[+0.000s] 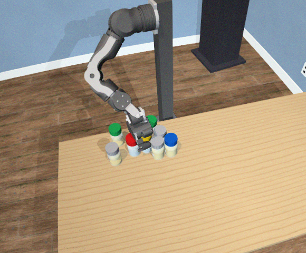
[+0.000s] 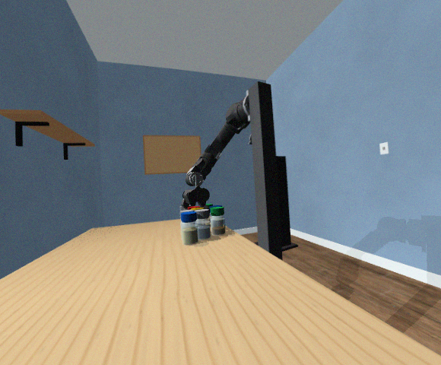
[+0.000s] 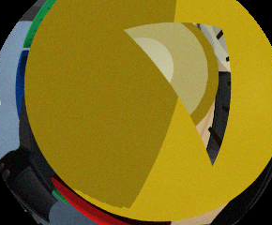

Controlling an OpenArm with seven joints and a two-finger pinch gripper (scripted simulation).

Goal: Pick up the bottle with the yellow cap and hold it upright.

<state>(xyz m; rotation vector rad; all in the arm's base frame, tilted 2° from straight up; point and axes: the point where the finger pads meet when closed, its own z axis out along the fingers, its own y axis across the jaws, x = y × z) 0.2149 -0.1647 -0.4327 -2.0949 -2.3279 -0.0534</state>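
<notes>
Right now my hand is 30 mm to the right of the yellow-capped bottle and 10 mm above it. The rest, counted from my hand: green-capped bottle 90 mm behind, 80 mm to the right, 10 mm below; grey-capped bottle 10 mm ahead, 120 mm to the right, 10 mm below.
</notes>
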